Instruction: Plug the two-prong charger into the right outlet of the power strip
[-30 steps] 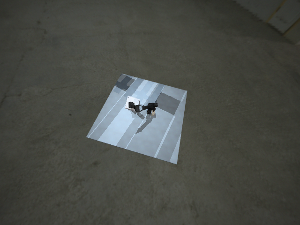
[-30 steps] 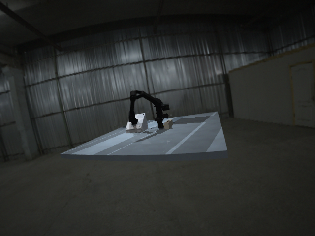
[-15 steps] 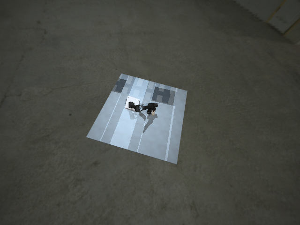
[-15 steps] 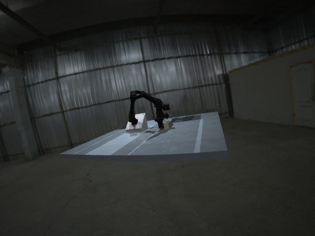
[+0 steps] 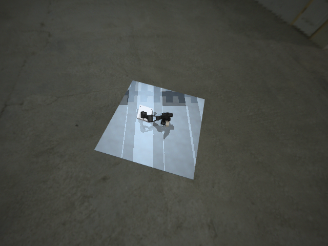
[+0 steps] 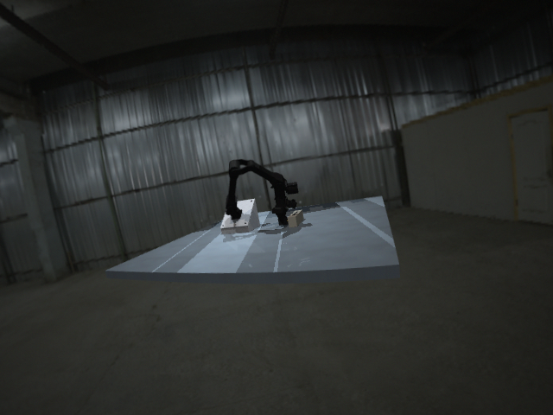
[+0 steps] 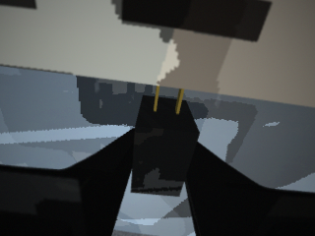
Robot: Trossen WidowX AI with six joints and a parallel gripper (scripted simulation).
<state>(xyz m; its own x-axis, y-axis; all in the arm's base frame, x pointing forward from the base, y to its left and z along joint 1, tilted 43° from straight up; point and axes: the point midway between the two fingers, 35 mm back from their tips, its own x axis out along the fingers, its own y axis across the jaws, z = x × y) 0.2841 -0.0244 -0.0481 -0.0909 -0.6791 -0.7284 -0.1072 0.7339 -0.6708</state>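
Right now my gripper tip is 2 cm short of the black two-prong charger and 1 cm below it.
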